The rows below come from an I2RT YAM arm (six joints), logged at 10 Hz.
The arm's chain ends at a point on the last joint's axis. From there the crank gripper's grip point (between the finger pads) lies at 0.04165 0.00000 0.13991 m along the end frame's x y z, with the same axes.
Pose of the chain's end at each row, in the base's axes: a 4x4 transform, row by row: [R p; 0 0 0 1], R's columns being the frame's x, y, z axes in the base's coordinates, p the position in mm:
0.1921, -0.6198, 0.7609, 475.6; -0.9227, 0.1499, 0.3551, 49.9; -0.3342, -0.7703, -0.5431, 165.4; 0, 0, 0, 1
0.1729, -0.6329, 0.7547, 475.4; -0.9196, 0.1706, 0.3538, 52.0; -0.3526, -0.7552, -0.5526, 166.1; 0, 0, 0, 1
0.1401, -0.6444, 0.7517, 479.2; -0.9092, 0.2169, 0.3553, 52.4; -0.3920, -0.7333, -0.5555, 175.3; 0, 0, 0, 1
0.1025, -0.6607, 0.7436, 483.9; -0.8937, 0.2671, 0.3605, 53.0; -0.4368, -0.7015, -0.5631, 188.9; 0, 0, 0, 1
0.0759, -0.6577, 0.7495, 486.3; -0.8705, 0.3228, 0.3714, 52.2; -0.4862, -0.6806, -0.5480, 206.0; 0, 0, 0, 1
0.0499, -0.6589, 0.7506, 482.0; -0.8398, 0.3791, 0.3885, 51.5; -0.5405, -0.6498, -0.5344, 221.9; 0, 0, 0, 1
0.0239, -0.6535, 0.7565, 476.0; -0.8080, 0.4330, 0.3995, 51.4; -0.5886, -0.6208, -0.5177, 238.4; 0, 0, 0, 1
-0.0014, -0.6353, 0.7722, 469.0; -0.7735, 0.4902, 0.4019, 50.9; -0.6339, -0.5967, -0.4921, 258.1; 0, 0, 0, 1
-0.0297, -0.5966, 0.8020, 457.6; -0.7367, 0.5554, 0.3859, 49.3; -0.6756, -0.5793, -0.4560, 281.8; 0, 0, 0, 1
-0.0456, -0.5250, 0.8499, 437.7; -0.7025, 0.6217, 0.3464, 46.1; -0.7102, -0.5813, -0.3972, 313.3; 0, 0, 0, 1
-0.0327, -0.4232, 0.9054, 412.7; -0.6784, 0.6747, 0.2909, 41.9; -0.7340, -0.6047, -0.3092, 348.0; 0, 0, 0, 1
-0.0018, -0.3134, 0.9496, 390.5; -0.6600, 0.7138, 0.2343, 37.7; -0.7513, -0.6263, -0.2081, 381.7; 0, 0, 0, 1
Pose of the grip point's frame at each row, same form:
0.1921, -0.6198, 0.7609, 590.1; -0.9227, 0.1499, 0.3551, 61.2; -0.3342, -0.7703, -0.5431, 75.5; 0, 0, 0, 1
0.1729, -0.6329, 0.7547, 588.2; -0.9196, 0.1706, 0.3538, 63.2; -0.3526, -0.7552, -0.5526, 74.1; 0, 0, 0, 1
0.1401, -0.6444, 0.7517, 590.2; -0.9092, 0.2169, 0.3553, 64.2; -0.3920, -0.7333, -0.5555, 81.3; 0, 0, 0, 1
0.1025, -0.6607, 0.7436, 592.2; -0.8937, 0.2671, 0.3605, 66.2; -0.4368, -0.7015, -0.5631, 91.9; 0, 0, 0, 1
0.0759, -0.6577, 0.7495, 594.3; -0.8705, 0.3228, 0.3714, 67.9; -0.4862, -0.6806, -0.5480, 109.1; 0, 0, 0, 1
0.0499, -0.6589, 0.7506, 589.1; -0.8398, 0.3791, 0.3885, 70.9; -0.5405, -0.6498, -0.5344, 124.6; 0, 0, 0, 1
0.0239, -0.6535, 0.7565, 582.8; -0.8080, 0.4330, 0.3995, 73.6; -0.5886, -0.6208, -0.5177, 141.5; 0, 0, 0, 1
-0.0014, -0.6353, 0.7722, 577.0; -0.7735, 0.4902, 0.4019, 74.9; -0.6339, -0.5967, -0.4921, 162.8; 0, 0, 0, 1
-0.0297, -0.5966, 0.8020, 568.6; -0.7367, 0.5554, 0.3859, 72.6; -0.6756, -0.5793, -0.4560, 189.9; 0, 0, 0, 1
-0.0456, -0.5250, 0.8499, 554.7; -0.7025, 0.6217, 0.3464, 65.3; -0.7102, -0.5813, -0.3972, 228.1; 0, 0, 0, 1
-0.0327, -0.4232, 0.9054, 538.0; -0.6784, 0.6747, 0.2909, 54.3; -0.7340, -0.6047, -0.3092, 274.2; 0, 0, 0, 1
-0.0018, -0.3134, 0.9496, 523.3; -0.6600, 0.7138, 0.2343, 43.0; -0.7513, -0.6263, -0.2081, 321.3; 0, 0, 0, 1

